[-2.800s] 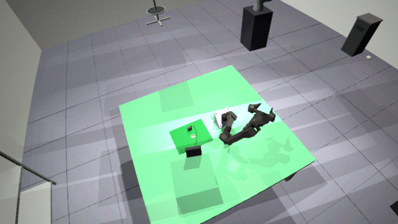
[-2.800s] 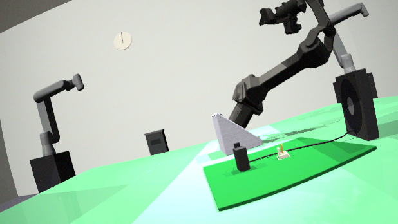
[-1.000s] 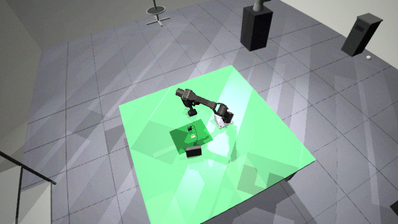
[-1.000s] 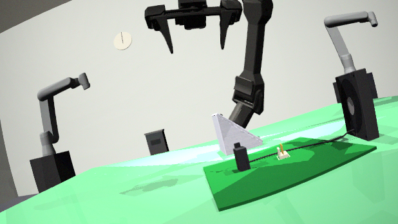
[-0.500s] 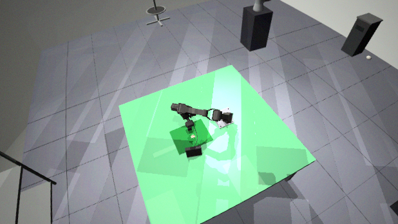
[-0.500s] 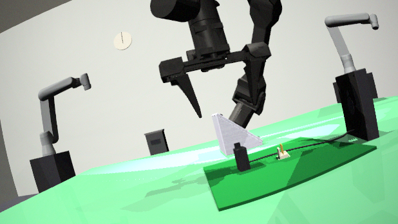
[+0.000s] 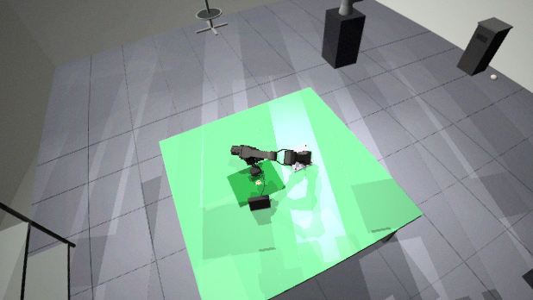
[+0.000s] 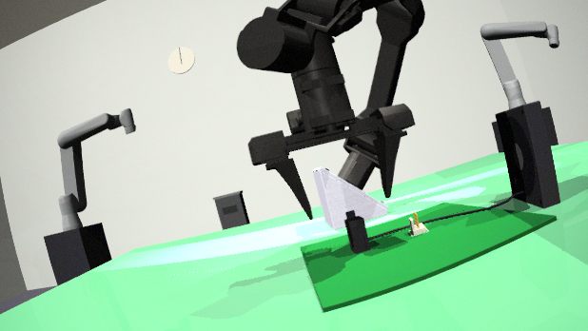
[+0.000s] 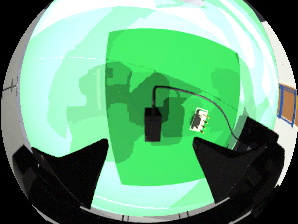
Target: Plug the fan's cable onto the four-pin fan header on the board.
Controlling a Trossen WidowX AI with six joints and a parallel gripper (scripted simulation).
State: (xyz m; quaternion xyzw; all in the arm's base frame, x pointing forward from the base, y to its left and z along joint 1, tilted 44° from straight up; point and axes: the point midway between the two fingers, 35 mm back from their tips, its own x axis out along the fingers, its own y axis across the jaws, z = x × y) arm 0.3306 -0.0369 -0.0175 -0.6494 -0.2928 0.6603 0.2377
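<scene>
The black plug lies 30 mm below my gripper tip and 10 mm behind it. From my gripper tip the other things lie so: dark green board (70 mm below, 60 mm to the left); cream four-pin fan header (80 mm to the left, 60 mm below, 10 mm behind); black fan (220 mm to the left, 40 mm ahead).
</scene>
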